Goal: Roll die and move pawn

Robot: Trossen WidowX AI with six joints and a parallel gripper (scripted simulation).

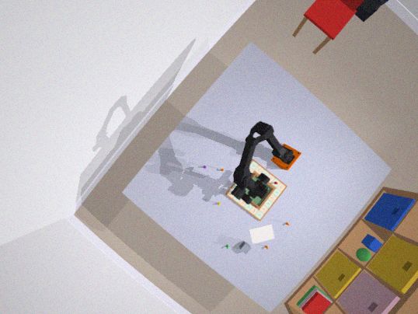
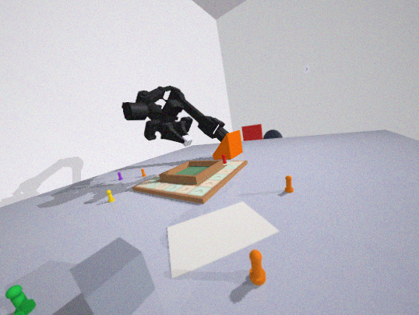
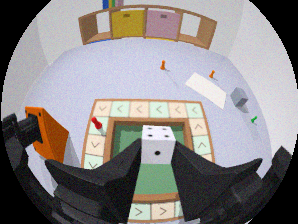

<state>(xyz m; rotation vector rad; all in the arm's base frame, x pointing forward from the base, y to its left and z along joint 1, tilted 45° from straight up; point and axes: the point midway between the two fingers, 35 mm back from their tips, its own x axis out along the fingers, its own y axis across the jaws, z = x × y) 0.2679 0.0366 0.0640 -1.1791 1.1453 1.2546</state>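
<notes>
Right now my gripper tip is right at the white die. Also, from my gripper tip: dice tray 11 cm below; then red pawn 11 cm behind, 6 cm to the left, 9 cm below; then yellow pawn 22 cm ahead, 13 cm to the right, 11 cm below.
</notes>
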